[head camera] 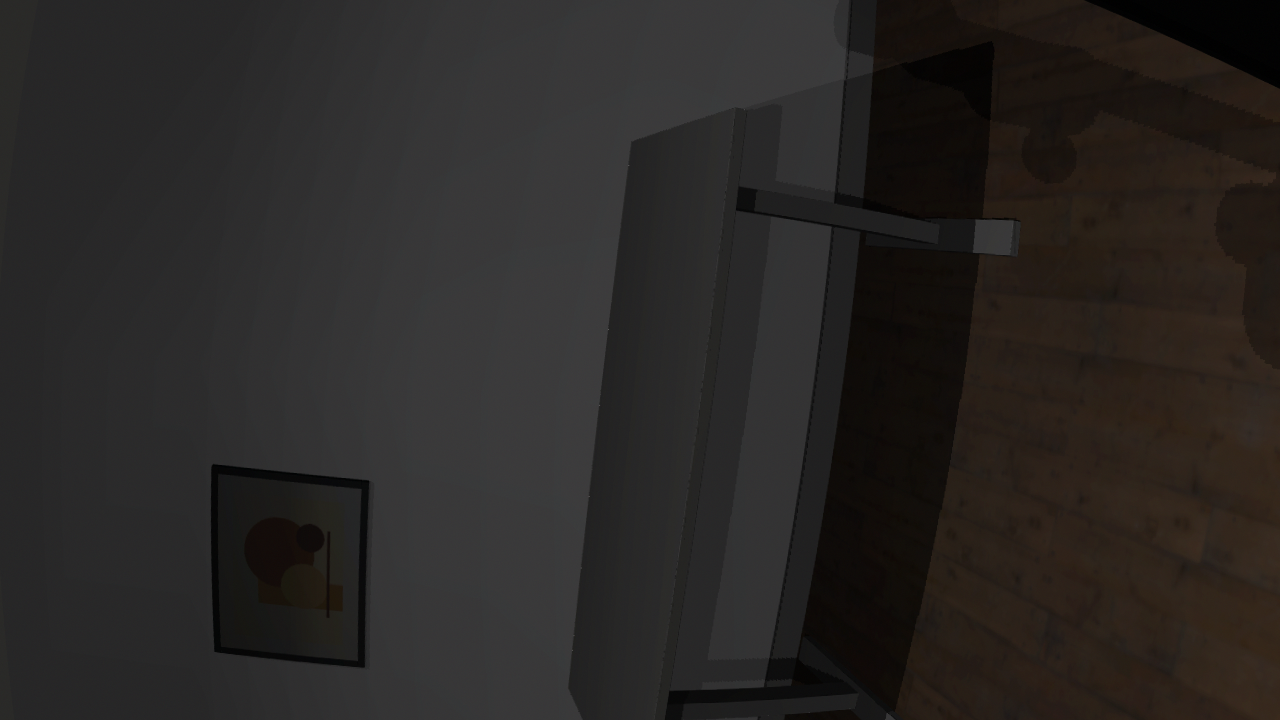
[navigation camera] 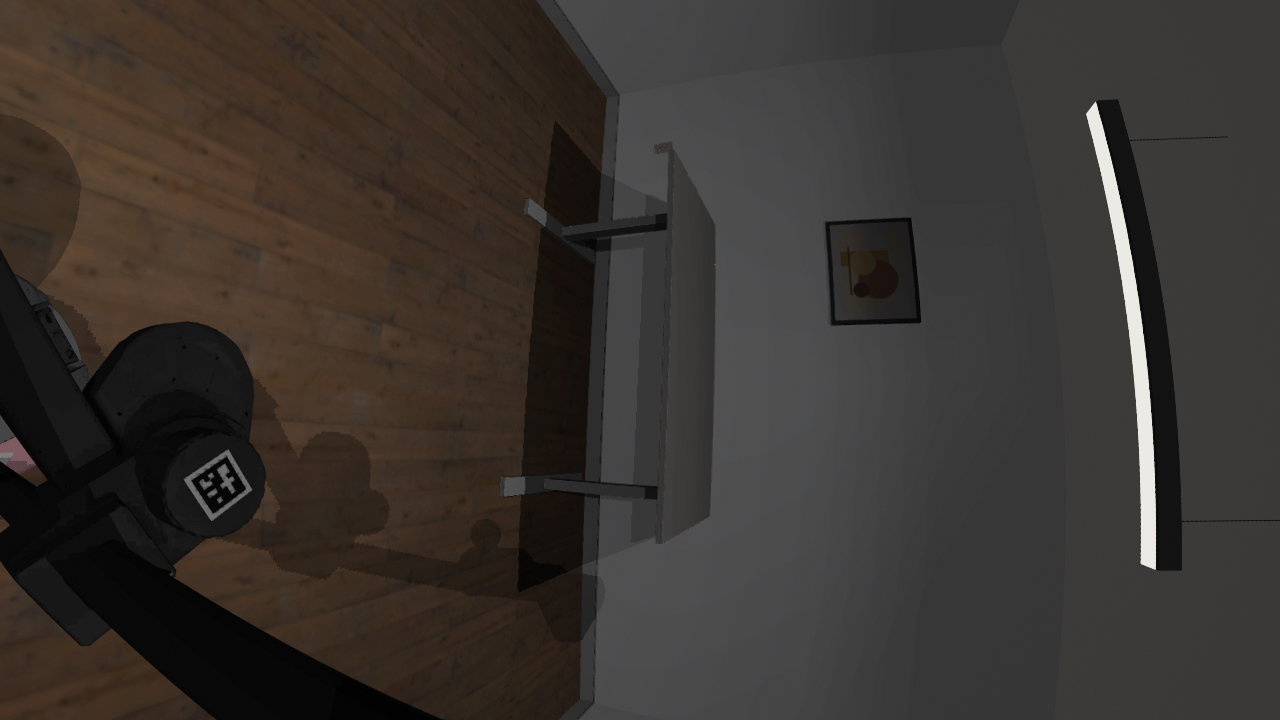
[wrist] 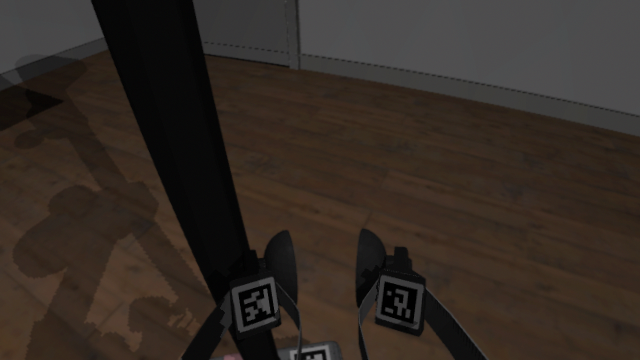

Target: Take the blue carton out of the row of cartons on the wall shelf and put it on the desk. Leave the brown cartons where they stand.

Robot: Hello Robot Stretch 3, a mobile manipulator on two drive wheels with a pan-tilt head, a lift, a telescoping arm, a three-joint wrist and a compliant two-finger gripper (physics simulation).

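Frame: origin at the robot's base, x back, y down, z right, level; millimetres.
Seen in the pictures: gripper, fingertip midpoint: [wrist: 324,255].
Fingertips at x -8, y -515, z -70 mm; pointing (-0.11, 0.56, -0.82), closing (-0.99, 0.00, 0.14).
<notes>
A point is followed by its place in that frame.
The desk [head camera: 657,385] @(x 1739, y -720, z -942 mm) [navigation camera: 689,358] @(x 1825, y -721, z -825 mm) stands against the wall, its pale top seen at a slant; both pictures are turned sideways. The blue carton, the brown cartons and the wall shelf do not show in these views. My gripper [wrist: 324,255] @(x -8, y -515, z -70 mm) is open in the wrist view, its two dark fingertips apart with wooden floor seen between them. The gripper is away from the desk, over the robot's own base.
A framed picture [head camera: 290,565] @(x 2532, y -1522, z -717 mm) [navigation camera: 872,271] @(x 2538, y -1529, z -709 mm) hangs on the wall above the desk. The desk's legs [head camera: 836,214] @(x 1547, y -321, z -1322 mm) [navigation camera: 599,488] @(x 1549, y -313, z -1319 mm) reach down to the wooden floor. The robot's dark mast [wrist: 175,140] @(x 67, y -572, z -116 mm) rises beside the gripper. A long lamp [navigation camera: 1141,358] @(x 1210, y -2078, z -554 mm) hangs from the ceiling.
</notes>
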